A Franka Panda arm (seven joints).
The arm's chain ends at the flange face. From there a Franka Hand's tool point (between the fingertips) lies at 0.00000 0.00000 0.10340 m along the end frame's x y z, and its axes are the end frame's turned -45 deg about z.
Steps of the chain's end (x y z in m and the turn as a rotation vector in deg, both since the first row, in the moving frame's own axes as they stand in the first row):
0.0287, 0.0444, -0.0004, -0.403, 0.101, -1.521
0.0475, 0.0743, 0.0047, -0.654, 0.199, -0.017
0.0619, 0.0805, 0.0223, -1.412, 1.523, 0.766
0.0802, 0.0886, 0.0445, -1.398, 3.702, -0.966
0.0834, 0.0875, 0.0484, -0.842, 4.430, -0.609
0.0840, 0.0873, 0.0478, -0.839, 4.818, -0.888
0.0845, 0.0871, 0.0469, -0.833, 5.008, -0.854
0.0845, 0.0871, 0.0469, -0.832, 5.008, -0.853
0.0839, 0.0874, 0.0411, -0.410, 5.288, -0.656
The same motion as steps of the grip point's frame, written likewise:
-0.0115, 0.0523, -0.0004, -0.356, -0.214, -1.521
-0.0195, 0.0872, 0.0047, -0.603, -0.322, -0.017
-0.0130, 0.1044, 0.0222, -2.075, 0.078, 0.766
-0.0029, 0.1258, 0.0443, -3.606, 1.629, -0.966
0.0017, 0.1275, 0.0481, -3.728, 2.537, -0.609
0.0028, 0.1283, 0.0474, -4.000, 2.814, -0.888
0.0035, 0.1287, 0.0465, -4.130, 2.952, -0.854
0.0035, 0.1287, 0.0465, -4.130, 2.953, -0.853
0.0038, 0.1284, 0.0407, -4.029, 3.449, -0.656

